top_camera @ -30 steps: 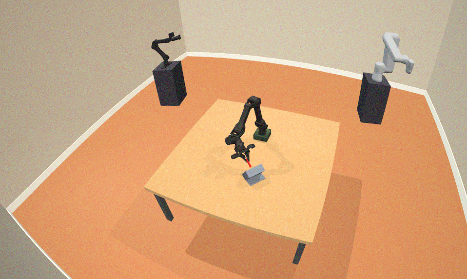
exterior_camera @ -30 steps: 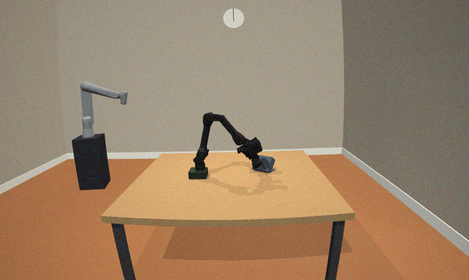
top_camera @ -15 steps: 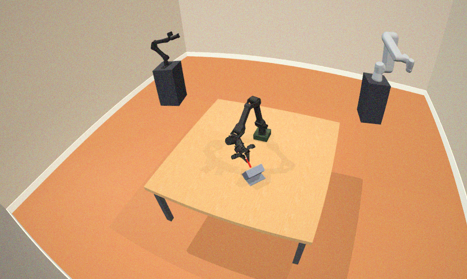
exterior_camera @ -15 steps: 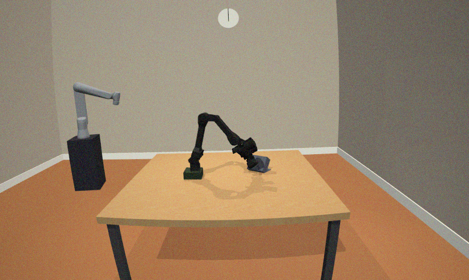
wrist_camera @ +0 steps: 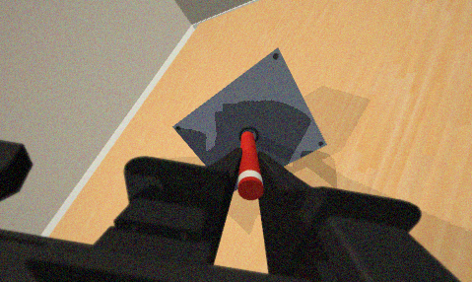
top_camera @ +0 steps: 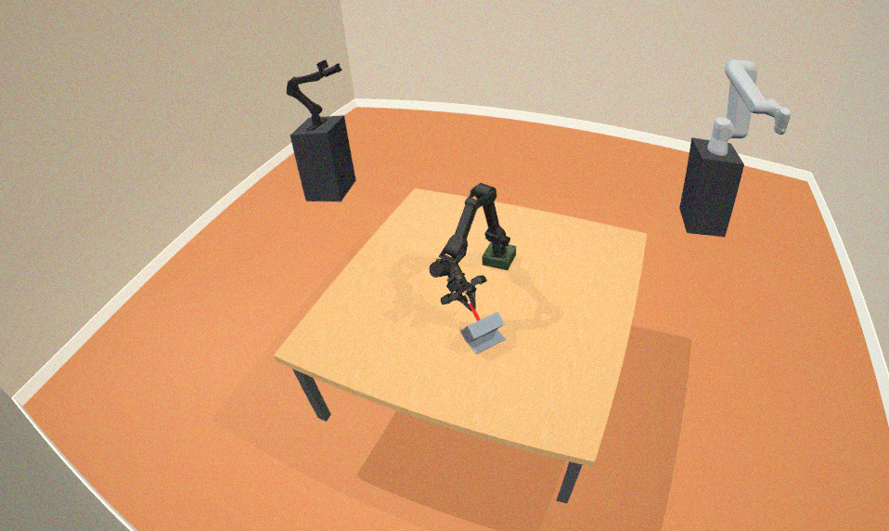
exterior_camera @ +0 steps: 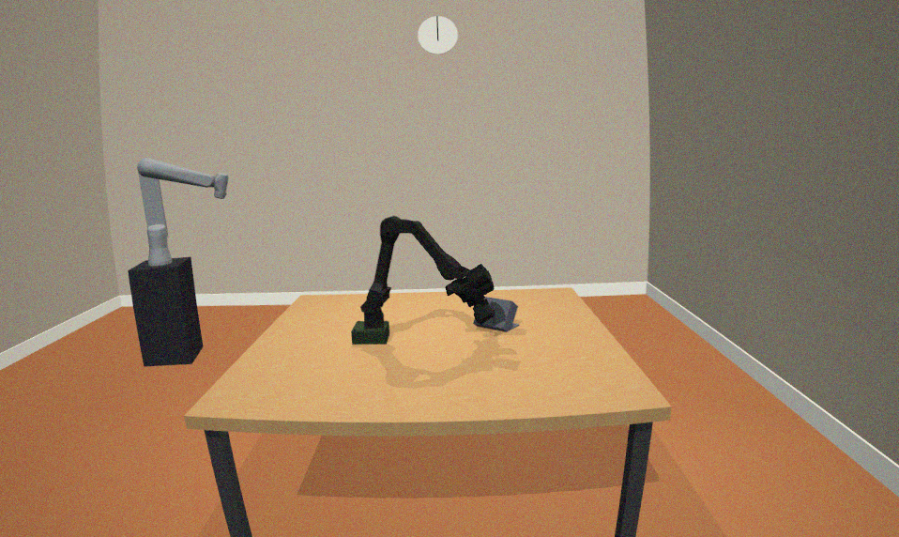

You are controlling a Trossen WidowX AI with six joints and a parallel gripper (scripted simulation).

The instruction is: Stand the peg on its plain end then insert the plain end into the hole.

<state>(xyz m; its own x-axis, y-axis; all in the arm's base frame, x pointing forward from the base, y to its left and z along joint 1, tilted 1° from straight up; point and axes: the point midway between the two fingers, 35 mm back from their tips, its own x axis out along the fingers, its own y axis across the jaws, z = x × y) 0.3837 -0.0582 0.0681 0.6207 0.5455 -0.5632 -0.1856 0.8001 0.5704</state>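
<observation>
My gripper tip is now 40 mm short of the grey sloped panel, 40 mm to the right of it and 40 mm above it. Round my gripper tip: red peg 10 mm behind, 10 mm to the right, 10 mm above.
</observation>
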